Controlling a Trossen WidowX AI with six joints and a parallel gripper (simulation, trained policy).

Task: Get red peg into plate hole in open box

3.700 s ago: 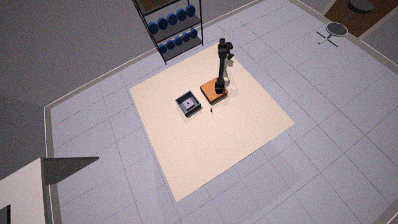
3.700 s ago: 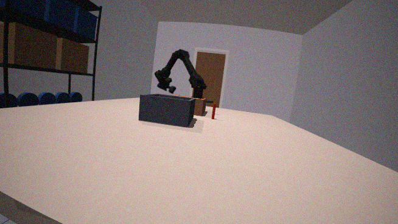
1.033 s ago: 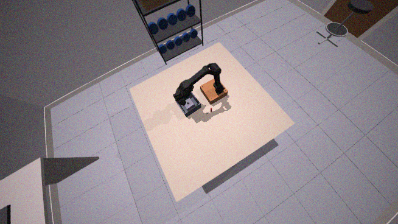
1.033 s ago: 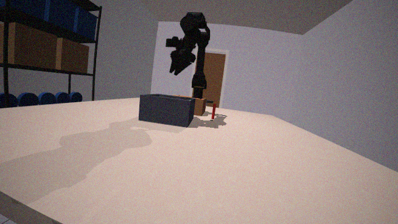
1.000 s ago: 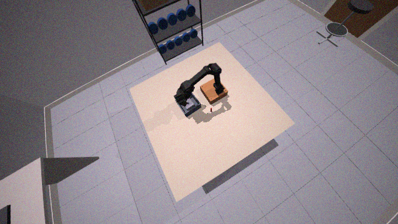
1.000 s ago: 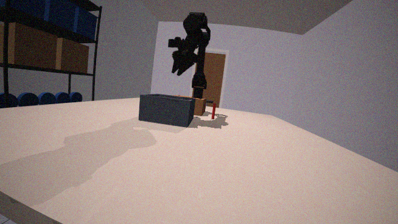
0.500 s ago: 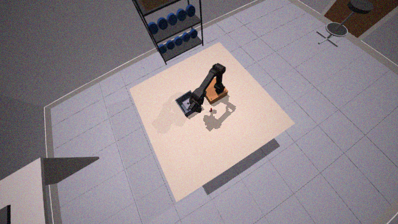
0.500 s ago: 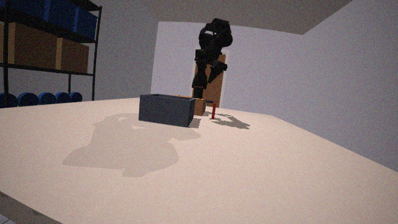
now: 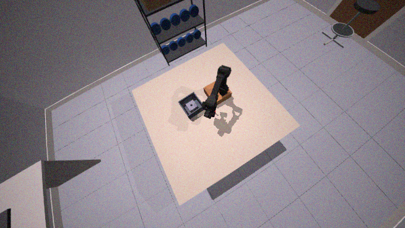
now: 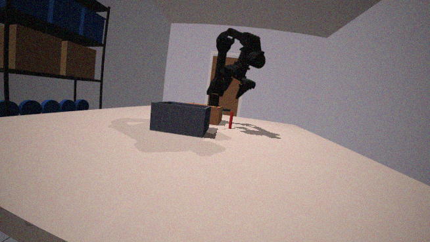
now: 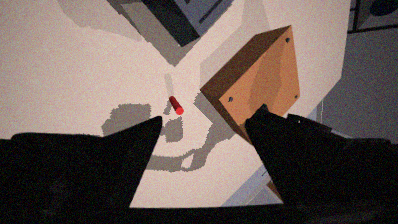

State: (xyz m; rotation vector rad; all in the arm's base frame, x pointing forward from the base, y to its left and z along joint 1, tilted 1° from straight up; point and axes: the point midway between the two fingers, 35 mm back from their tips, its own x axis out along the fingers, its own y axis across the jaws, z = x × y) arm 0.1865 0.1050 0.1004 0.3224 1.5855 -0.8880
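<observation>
Right now the red peg is 120 mm below my gripper tip, 20 mm to the left of it and 10 mm behind it. Also, from my gripper tip: dark box: 160 mm to the right, 150 mm ahead, 130 mm below; then light plate: 160 mm to the right, 150 mm ahead, 110 mm below.
</observation>
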